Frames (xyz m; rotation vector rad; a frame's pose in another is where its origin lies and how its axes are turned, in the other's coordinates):
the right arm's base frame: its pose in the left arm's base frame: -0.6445 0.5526 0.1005 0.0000 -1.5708 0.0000
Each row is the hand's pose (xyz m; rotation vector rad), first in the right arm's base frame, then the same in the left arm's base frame.
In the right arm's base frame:
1: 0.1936 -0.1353 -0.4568 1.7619 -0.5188 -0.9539
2: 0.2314 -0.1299 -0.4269 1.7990 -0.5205 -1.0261
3: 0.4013 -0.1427 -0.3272 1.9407 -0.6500 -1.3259
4: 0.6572 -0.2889 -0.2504 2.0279 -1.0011 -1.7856
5: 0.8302 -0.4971 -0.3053 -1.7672 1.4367 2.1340
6: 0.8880 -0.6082 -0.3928 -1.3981 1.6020 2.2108
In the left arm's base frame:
1: -0.1877 0.4173 0.2941 2.2196 -1.4288 0.6604
2: -0.2176 0.4227 0.3319 2.3035 -1.3825 0.6302
3: -0.3173 0.4099 0.5018 2.6813 -1.2676 0.5047
4: -0.3941 0.2637 0.7577 -2.6631 0.9623 -0.1692
5: -0.3392 0.0555 0.9307 -2.3085 0.8312 0.2170
6: -0.2517 -0.0556 0.9885 -2.1078 0.8691 0.4747

